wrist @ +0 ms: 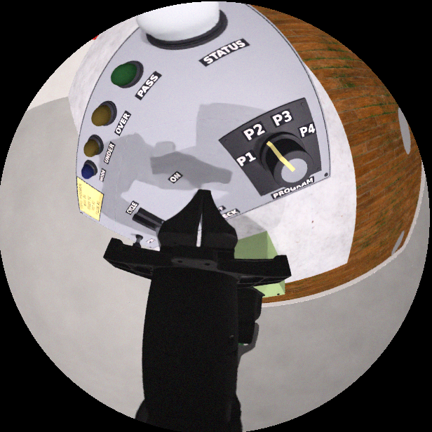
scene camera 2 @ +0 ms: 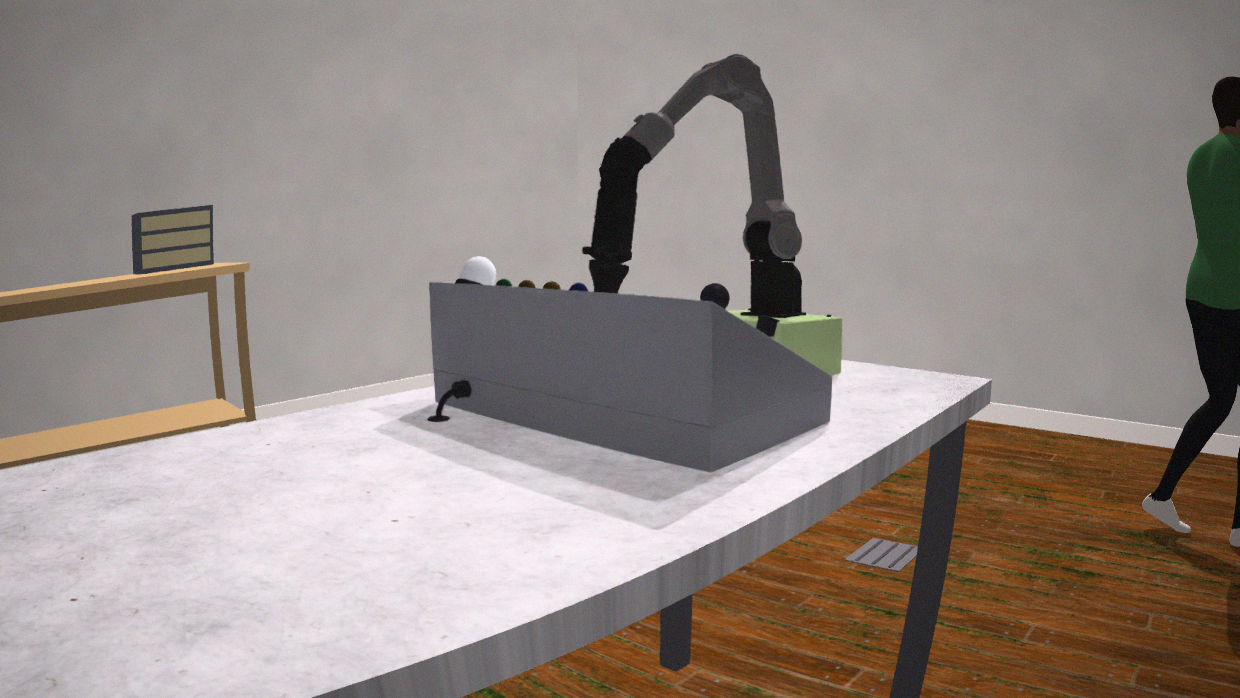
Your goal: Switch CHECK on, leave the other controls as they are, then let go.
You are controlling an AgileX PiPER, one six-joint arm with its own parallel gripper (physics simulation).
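The grey sloped console (scene camera 2: pixel 572 364) (wrist: pixel 175 85) stands on the table, with its back to the scene camera. My gripper (wrist: pixel 203 196) is shut, with its fingertips together low over the panel, below the ON label (wrist: pixel 175 177). In the scene view its lower tips are hidden behind the console. The CHECK label (wrist: pixel 230 214) is partly covered by the fingers. The CHECK switch lever does not show, so its position and any contact with the fingers cannot be told. The PROGRAM knob (scene camera 2: pixel 714 295) (wrist: pixel 294 170) has its yellow line towards P2.
A black CYCLE control (wrist: pixel 148 219) and a small lever (wrist: pixel 138 241) are left of the fingers. A white STATUS dome (scene camera 2: pixel 478 270) (wrist: pixel 180 20) and a green PASS lamp (wrist: pixel 125 75) stand on the panel. The arm's green base block (scene camera 2: pixel 815 338) is beyond the console.
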